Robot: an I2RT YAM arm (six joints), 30 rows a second.
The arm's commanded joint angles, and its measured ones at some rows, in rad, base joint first. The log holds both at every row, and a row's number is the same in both.
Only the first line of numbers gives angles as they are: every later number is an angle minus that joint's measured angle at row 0.
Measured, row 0: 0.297, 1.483, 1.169, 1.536, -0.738, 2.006
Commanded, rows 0 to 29: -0.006, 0.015, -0.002, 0.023, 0.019, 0.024; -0.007, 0.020, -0.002, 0.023, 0.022, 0.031; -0.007, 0.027, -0.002, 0.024, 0.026, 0.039; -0.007, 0.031, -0.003, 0.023, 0.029, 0.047; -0.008, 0.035, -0.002, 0.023, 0.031, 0.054; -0.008, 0.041, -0.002, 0.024, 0.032, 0.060; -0.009, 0.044, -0.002, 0.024, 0.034, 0.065; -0.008, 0.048, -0.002, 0.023, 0.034, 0.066; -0.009, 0.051, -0.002, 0.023, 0.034, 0.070; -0.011, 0.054, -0.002, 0.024, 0.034, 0.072; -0.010, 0.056, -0.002, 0.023, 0.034, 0.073; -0.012, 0.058, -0.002, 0.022, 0.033, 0.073; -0.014, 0.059, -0.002, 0.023, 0.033, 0.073; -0.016, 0.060, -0.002, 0.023, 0.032, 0.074; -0.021, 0.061, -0.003, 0.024, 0.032, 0.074; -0.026, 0.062, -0.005, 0.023, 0.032, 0.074; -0.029, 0.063, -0.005, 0.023, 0.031, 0.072; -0.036, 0.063, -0.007, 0.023, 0.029, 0.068; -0.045, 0.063, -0.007, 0.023, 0.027, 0.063; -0.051, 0.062, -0.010, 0.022, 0.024, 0.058; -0.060, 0.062, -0.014, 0.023, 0.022, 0.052; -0.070, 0.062, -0.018, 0.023, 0.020, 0.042; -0.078, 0.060, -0.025, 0.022, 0.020, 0.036; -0.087, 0.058, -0.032, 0.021, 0.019, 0.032; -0.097, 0.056, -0.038, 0.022, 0.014, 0.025; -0.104, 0.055, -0.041, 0.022, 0.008, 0.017; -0.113, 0.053, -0.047, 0.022, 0.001, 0.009; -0.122, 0.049, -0.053, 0.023, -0.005, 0.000; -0.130, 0.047, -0.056, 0.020, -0.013, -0.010; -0.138, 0.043, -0.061, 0.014, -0.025, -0.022
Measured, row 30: -0.125, 0.051, -0.050, -0.014, 0.012, 0.023
